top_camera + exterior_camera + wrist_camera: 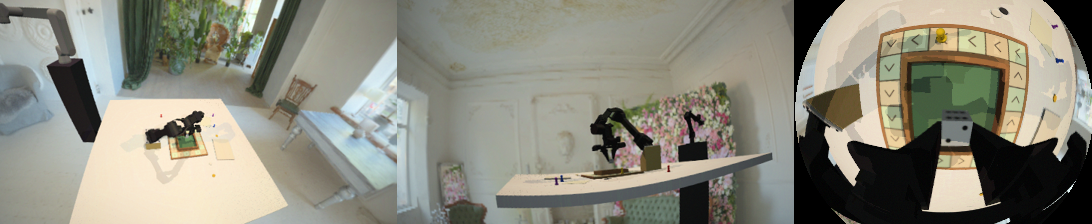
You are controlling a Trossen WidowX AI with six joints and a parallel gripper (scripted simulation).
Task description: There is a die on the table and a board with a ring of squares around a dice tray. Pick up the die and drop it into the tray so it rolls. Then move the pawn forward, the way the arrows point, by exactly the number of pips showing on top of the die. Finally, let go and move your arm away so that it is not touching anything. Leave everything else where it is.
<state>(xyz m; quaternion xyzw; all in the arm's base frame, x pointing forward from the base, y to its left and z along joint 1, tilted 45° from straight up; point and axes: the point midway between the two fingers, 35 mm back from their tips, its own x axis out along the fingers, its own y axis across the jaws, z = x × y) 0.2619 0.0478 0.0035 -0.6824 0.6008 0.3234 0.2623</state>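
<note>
My gripper tip is now 3 cm past the yellow pawn, 10 cm to the right of it and 6 cm above it. Also, from my gripper tip: green dice tray: 1 cm ahead, 8 cm below; white die: right at my gripper tip; blue pawn: 29 cm ahead, 19 cm to the left, 7 cm below.
</note>
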